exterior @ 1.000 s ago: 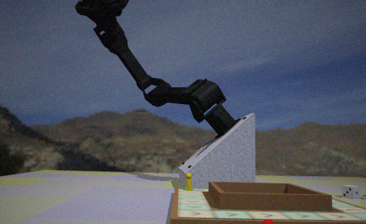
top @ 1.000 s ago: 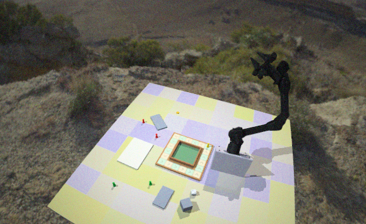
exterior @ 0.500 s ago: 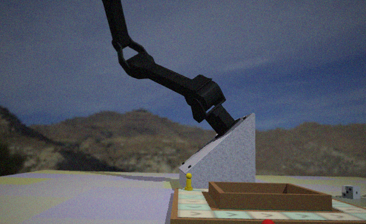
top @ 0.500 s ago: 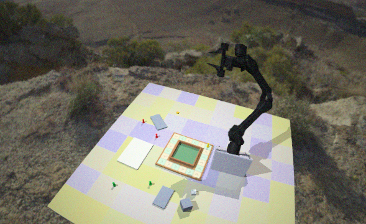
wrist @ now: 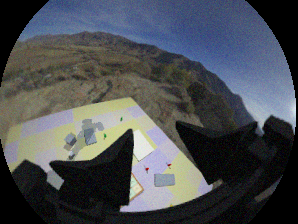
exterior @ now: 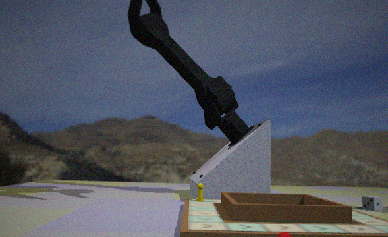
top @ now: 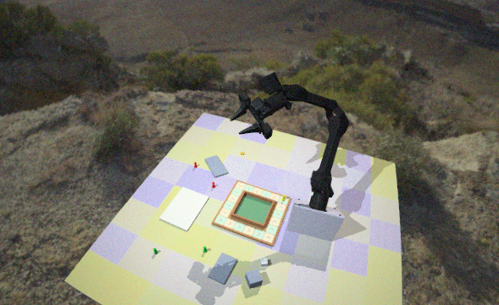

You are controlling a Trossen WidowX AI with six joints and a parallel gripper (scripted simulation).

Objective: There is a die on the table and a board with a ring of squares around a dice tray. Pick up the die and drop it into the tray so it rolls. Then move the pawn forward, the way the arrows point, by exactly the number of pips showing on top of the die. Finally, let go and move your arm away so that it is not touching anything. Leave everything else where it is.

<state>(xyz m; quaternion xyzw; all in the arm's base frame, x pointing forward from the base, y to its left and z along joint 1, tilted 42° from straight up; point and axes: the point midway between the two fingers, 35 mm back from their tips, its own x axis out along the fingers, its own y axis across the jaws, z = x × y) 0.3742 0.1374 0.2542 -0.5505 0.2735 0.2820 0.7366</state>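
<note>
The yellow pawn is 230 mm behind my gripper tip, 90 mm to the right of it and 430 mm below it. From my gripper tip the other things lie so: small orange piece (30 mm ahead, 380 mm to the right, 460 mm below); white slab (210 mm ahead, 60 mm to the left, 450 mm below).
</note>
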